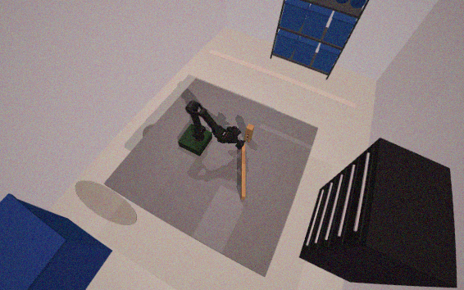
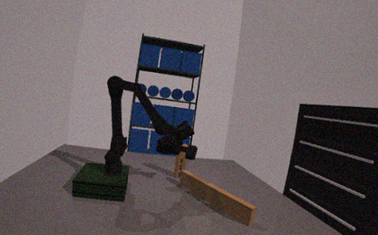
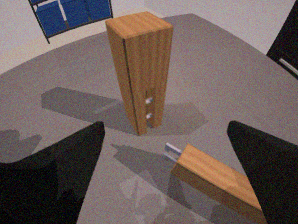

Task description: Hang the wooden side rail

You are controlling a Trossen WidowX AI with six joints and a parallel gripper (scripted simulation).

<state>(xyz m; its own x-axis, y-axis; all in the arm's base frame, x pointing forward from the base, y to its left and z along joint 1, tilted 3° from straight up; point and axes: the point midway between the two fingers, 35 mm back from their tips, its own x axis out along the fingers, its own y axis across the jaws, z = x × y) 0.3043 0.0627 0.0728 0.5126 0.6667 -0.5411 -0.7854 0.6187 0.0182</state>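
Now: gripper tip 9 cm to the right of the headboard post, 6 cm above it and 4 cm short of it.
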